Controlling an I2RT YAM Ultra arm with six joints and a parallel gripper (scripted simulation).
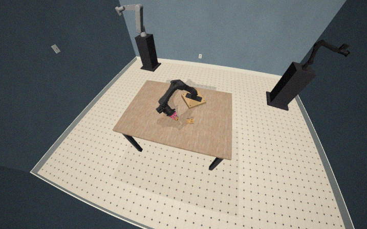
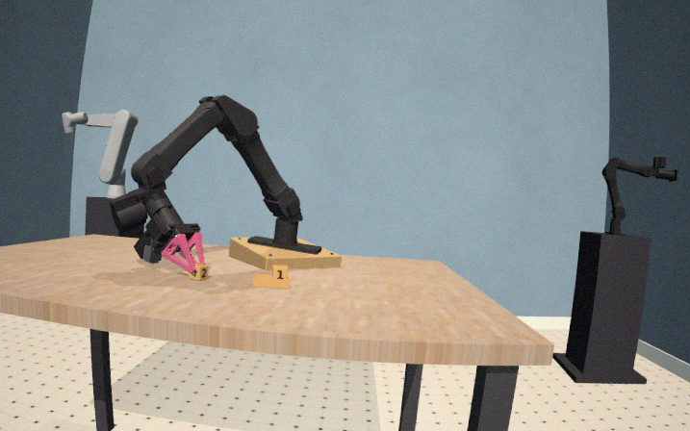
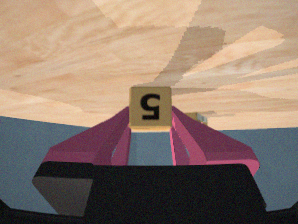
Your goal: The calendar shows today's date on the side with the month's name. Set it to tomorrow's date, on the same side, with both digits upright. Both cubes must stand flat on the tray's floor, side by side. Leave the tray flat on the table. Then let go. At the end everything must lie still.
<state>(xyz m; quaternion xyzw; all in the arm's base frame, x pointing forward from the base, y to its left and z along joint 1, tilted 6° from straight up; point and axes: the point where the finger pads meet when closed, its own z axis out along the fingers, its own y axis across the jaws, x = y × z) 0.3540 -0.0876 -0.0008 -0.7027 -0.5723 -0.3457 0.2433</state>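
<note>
My gripper is now 10 mm to the right of the digit cube and 10 mm above it. Also, from my hand: tan tray (160 mm to the left, 30 mm behind, 10 mm below).
</note>
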